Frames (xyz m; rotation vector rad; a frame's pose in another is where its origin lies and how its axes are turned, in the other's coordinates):
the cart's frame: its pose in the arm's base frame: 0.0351 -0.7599 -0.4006 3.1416 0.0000 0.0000
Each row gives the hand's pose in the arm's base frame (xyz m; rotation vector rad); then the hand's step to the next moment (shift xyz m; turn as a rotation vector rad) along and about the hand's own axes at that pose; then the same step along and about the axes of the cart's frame.
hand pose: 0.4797 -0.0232 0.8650 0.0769 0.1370 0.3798
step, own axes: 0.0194 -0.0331 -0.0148 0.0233 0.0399 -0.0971
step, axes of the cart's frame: 0.0277 0.0227 0.0202 -0.0074 -0.0504 0.0947
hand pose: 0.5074 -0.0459 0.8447 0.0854 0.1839 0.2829
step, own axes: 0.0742 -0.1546 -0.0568 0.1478 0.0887 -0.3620
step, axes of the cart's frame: 0.1008 0.1235 0.0850 0.0460 -0.1480 0.3698
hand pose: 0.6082 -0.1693 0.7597 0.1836 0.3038 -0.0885
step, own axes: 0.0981 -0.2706 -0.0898 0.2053 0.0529 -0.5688
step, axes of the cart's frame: 0.0364 0.2535 0.1591 0.0368 -0.1494 0.5872
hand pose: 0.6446 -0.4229 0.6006 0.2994 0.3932 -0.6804
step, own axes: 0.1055 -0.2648 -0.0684 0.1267 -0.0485 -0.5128
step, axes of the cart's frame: -0.1168 0.2268 0.1443 -0.0716 -0.0955 0.5168
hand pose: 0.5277 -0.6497 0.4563 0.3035 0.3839 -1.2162
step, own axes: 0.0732 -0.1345 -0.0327 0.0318 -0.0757 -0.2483
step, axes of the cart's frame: -0.1097 0.0912 0.0647 -0.0929 -0.0545 0.2383
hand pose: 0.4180 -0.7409 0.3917 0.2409 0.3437 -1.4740
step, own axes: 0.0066 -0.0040 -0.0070 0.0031 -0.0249 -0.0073
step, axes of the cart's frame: -0.0041 0.0039 0.0087 -0.0252 0.0024 0.0067
